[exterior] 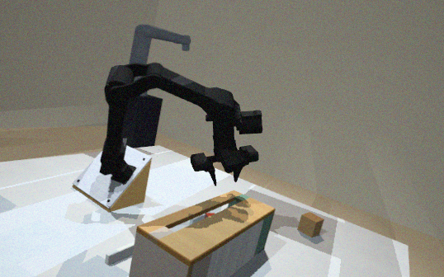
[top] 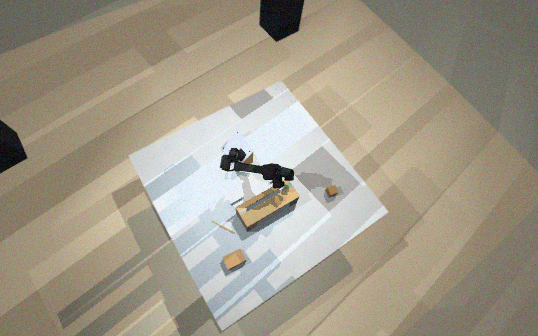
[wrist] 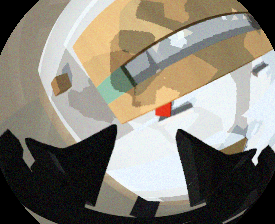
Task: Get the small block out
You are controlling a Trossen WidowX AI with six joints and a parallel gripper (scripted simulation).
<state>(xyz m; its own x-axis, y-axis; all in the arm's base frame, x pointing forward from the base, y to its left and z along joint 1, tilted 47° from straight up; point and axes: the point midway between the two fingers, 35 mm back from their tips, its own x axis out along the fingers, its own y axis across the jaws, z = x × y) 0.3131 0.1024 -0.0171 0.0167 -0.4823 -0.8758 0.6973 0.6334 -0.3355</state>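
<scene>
Now: gripper tip 3 cm past the red block, 2 cm to the right of it and 14 cm above it. From my gripper tip the other things lie so: tan cube 24 cm ahead, 27 cm to the left, 13 cm below; box 3 cm ahead, 14 cm to the right, 9 cm below; thin stick 1 cm ahead, 45 cm to the right, 15 cm below.
</scene>
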